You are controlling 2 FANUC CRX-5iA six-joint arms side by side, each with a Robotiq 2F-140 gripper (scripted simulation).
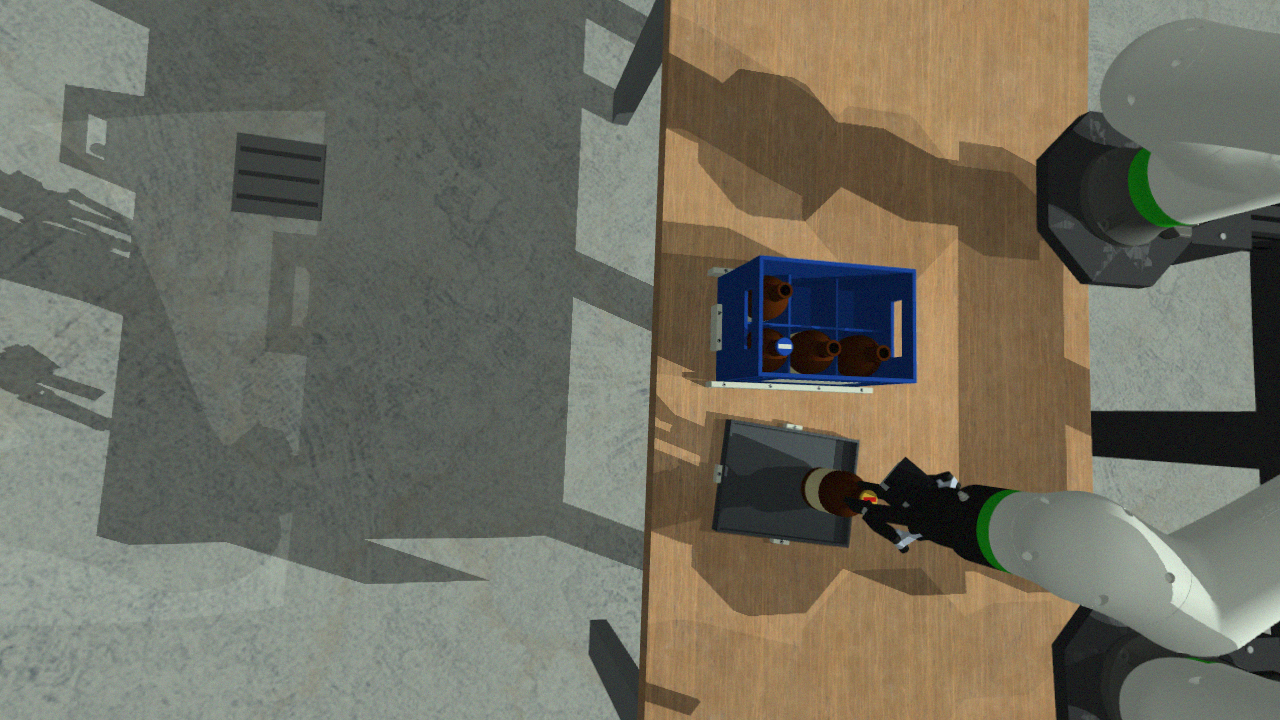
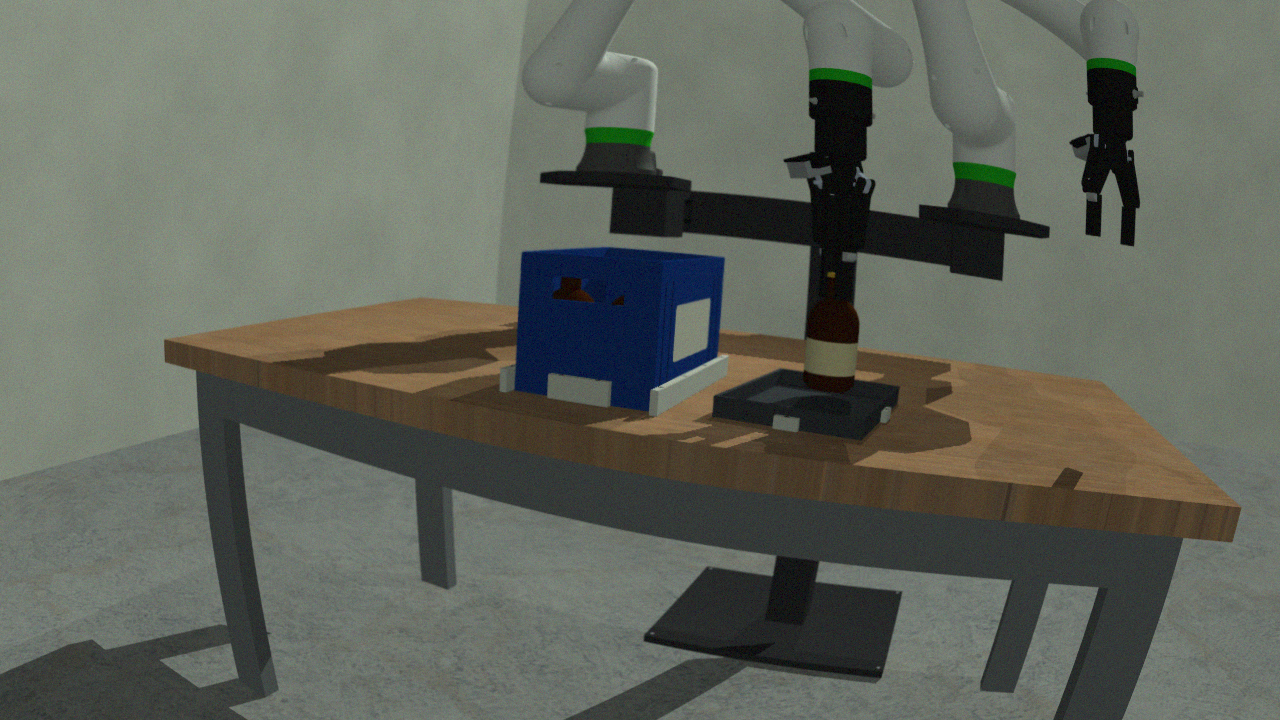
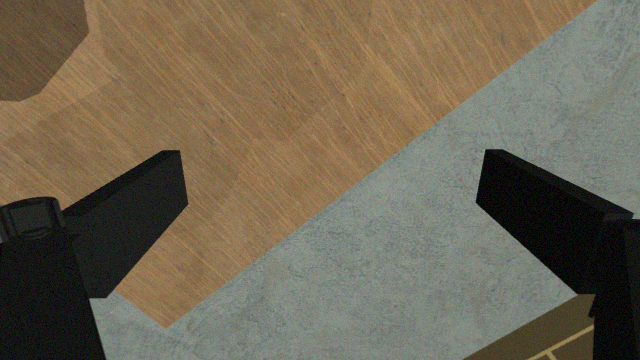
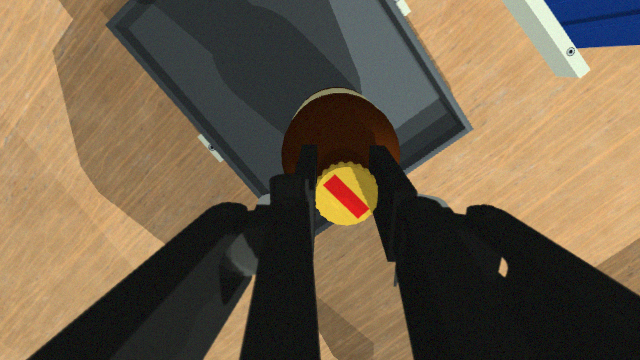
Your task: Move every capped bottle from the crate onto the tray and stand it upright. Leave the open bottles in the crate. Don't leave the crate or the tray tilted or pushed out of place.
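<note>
My left gripper: visible, image 3 included. My right gripper: visible, images including image 1 and image 4. Blue crate, dark tray in the pictures. Yellow-capped bottle, blue-capped bottle, brown bottle there too.
</note>
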